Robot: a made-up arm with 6 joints.
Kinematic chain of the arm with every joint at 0, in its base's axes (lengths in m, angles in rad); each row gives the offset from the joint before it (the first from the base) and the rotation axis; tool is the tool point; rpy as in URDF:
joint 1: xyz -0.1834 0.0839 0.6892 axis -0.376 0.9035 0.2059
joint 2: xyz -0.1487 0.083 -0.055 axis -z
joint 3: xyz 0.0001 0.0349 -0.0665 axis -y
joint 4: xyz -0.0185 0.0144 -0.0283 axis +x
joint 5: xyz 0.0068 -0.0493 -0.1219 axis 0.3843 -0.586 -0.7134
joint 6: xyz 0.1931 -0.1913 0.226 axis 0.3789 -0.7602 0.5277
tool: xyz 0.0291 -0.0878 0.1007 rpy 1.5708 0 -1.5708
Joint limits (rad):
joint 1: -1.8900..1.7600
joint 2: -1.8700..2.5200
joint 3: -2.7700..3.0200
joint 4: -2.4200..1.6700
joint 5: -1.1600..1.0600
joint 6: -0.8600..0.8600
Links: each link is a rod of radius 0.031 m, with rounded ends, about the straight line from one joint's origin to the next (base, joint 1, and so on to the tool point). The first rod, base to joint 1, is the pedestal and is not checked.
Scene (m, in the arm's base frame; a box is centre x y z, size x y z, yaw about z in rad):
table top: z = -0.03
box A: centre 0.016 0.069 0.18 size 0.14 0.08 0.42 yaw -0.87
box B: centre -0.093 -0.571 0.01 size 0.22 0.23 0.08 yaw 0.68
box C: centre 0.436 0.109 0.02 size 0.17 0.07 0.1 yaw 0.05
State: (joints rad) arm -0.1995 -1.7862 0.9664 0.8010 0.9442 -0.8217
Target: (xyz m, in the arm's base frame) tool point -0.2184 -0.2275 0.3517
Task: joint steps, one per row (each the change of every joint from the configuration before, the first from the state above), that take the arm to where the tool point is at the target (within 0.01 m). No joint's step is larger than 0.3 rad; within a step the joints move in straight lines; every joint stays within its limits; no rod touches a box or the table.
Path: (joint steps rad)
1: -0.0169 0.1247 -0.0865 -0.1034 -0.2651 0.1735
2: -0.0169 0.1247 -0.0865 -0.1035 -0.2650 0.1735
3: -0.0169 0.1248 -0.0865 -0.1034 -0.2651 0.1735
4: -0.0169 0.1247 -0.0865 -0.1035 -0.2650 0.1735
5: 0.1454 0.1020 -0.0731 0.0307 0.2940 -0.1561
6: 0.1453 0.1020 -0.0731 0.0307 0.2940 -0.1561
7: 0.1454 0.1020 -0.0732 0.0307 0.2940 -0.1561
8: 0.1454 0.1020 -0.0731 0.0307 0.2940 -0.1561

